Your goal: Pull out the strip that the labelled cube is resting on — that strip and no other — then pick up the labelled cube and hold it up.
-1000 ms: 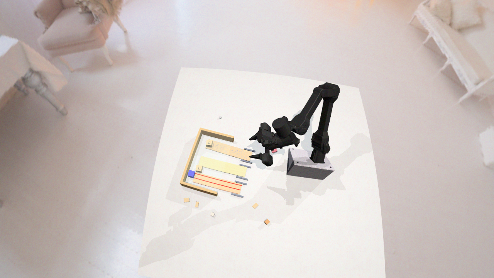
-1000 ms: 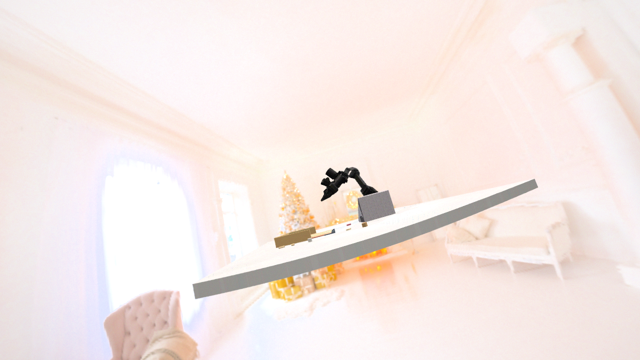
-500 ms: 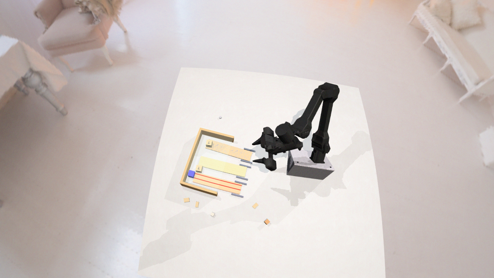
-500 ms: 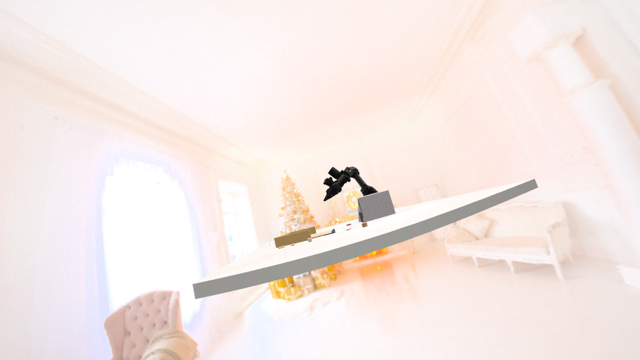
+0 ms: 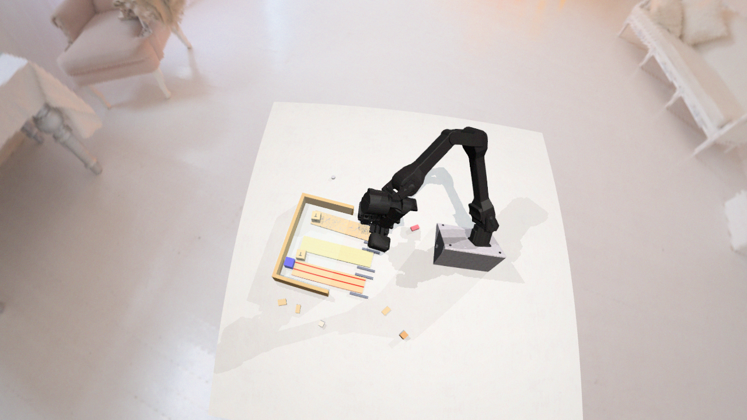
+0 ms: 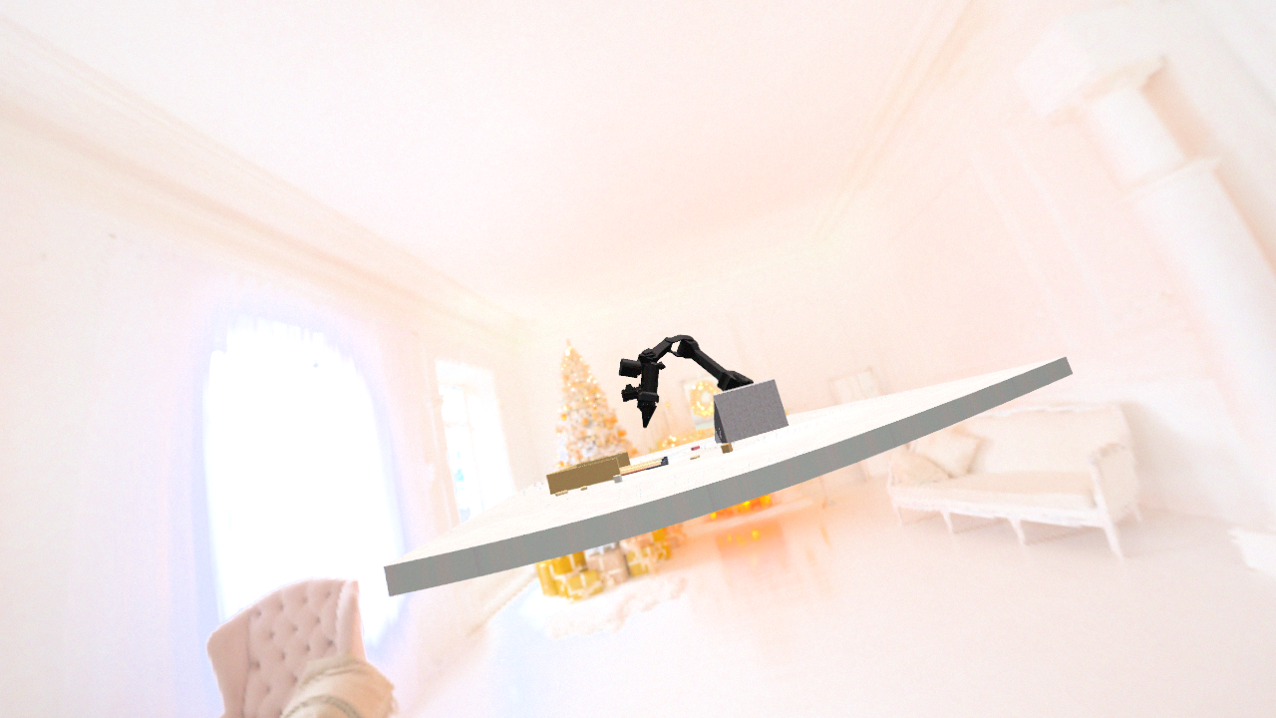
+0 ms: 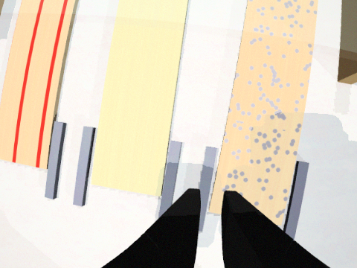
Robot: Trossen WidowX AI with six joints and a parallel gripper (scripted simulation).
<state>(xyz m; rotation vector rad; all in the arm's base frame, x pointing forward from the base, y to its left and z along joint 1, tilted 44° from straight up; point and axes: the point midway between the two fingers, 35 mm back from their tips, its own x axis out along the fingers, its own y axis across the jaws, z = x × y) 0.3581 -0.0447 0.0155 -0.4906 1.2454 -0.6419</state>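
The speckled strip is 8 cm ahead of my gripper tip, 6 cm to the right of it and 11 cm below it. Also, from my gripper tip: pink cube (17 cm behind, 6 cm to the right, 11 cm below).
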